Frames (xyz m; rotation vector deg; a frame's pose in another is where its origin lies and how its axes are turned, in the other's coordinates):
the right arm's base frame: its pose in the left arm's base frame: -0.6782 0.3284 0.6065 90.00 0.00 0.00
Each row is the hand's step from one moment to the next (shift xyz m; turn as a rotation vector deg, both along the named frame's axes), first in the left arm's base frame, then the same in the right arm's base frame.
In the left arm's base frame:
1: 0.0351 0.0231 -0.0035 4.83 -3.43 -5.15
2: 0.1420 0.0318 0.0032 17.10 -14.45 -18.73
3: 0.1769 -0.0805 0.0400 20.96 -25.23 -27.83
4: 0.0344 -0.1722 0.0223 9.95 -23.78 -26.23
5: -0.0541 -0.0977 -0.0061 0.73 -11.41 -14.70
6: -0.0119 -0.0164 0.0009 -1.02 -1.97 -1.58
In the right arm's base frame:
1: 0.0351 -0.0035 -0.0231 4.83 -5.15 3.43
2: 0.1420 0.0032 -0.0318 17.10 -18.73 14.45
3: 0.1769 0.0400 0.0805 20.96 -27.83 25.23
4: 0.0344 0.0223 0.1722 9.95 -26.23 23.78
5: -0.0541 -0.0061 0.0977 0.73 -14.70 11.41
6: -0.0119 0.0009 0.0164 -1.02 -1.58 1.97

